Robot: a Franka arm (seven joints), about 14 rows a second.
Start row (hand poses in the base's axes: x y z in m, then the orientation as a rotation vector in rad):
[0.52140 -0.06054 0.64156 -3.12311 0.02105 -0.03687]
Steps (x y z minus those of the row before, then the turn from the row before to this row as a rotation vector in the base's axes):
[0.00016 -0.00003 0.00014 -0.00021 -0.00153 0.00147]
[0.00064 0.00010 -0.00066 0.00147 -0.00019 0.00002]
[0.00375 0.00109 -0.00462 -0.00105 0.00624 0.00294]
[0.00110 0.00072 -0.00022 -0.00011 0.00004 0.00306]
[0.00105 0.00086 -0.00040 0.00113 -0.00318 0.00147]
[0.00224 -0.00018 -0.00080 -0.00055 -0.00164 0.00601]
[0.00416 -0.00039 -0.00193 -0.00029 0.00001 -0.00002]
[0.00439 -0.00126 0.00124 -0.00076 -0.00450 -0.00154]
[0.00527 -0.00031 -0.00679 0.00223 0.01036 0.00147]
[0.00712 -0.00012 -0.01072 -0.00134 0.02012 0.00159]
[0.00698 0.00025 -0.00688 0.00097 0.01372 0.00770]
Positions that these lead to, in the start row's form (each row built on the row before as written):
[0.52156 -0.06057 0.64170 -3.12328 0.01873 -0.03924]
[0.52220 -0.06047 0.64104 -3.12181 0.01872 -0.03950]
[0.52595 -0.05938 0.63642 -3.12299 0.01421 -0.02973]
[0.52705 -0.05866 0.63620 -3.12309 0.00943 -0.02963]
[0.52810 -0.05780 0.63580 -3.12189 0.00710 -0.03456]
[0.53034 -0.05798 0.63500 -3.12235 -0.00232 -0.03704]
[0.53450 -0.05837 0.63307 -3.12264 -0.00229 -0.03703]
[0.53889 -0.05963 0.63431 -3.12333 0.00003 -0.04409]
[0.54416 -0.05994 0.62752 -3.12127 -0.00207 -0.02787]
[0.55128 -0.06006 0.61680 -3.12270 -0.00425 0.00356]
[0.55826 -0.05981 0.60992 -3.12158 -0.01607 0.02509]

